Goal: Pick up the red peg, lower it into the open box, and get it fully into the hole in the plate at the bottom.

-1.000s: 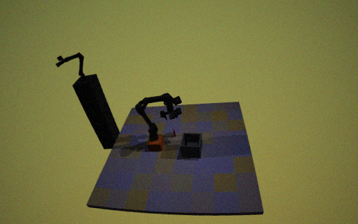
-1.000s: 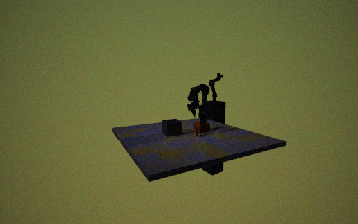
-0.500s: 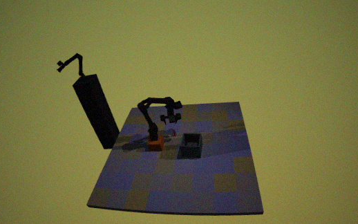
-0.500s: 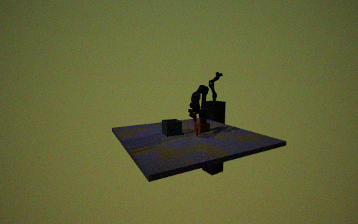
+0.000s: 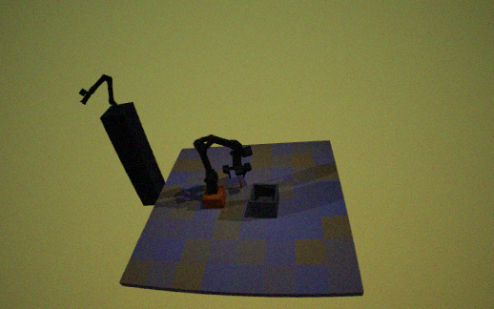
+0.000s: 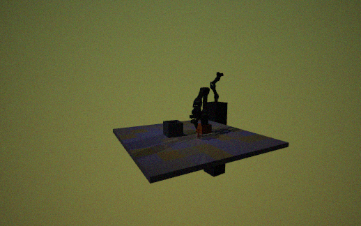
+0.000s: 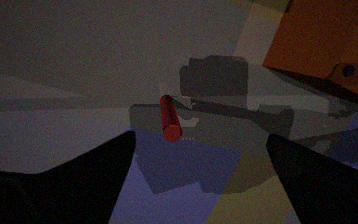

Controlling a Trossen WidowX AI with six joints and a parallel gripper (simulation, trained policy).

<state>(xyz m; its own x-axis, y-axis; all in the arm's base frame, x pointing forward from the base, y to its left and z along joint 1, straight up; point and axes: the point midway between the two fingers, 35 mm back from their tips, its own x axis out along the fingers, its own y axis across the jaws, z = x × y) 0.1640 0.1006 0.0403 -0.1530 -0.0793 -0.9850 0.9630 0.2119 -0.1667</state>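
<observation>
Right now my gripper tip is 2 cm short of the red peg, 1 cm to the right of it and 6 cm above it.
</observation>
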